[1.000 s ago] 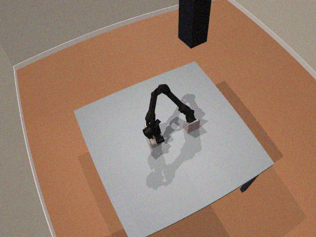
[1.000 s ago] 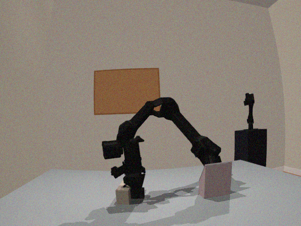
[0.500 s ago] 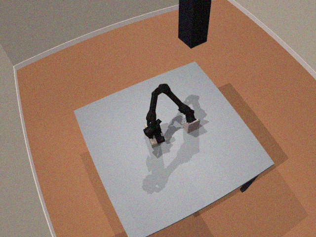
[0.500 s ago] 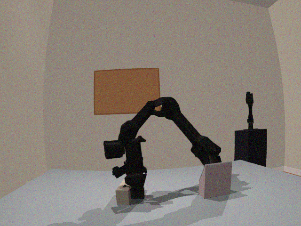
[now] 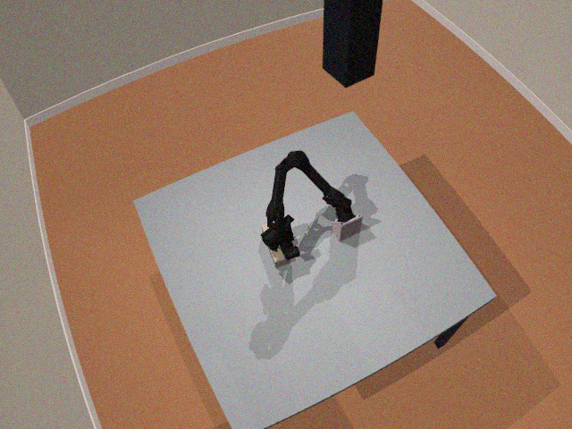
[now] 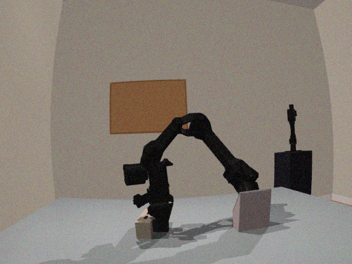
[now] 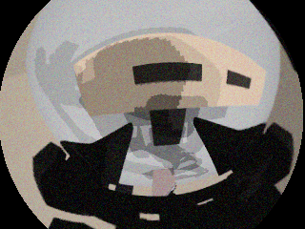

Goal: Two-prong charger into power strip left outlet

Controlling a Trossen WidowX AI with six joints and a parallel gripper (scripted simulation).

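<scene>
The dark charger is 30 mm ahead of my gripper tip, 10 mm to the right of it and 10 mm above it.
</scene>
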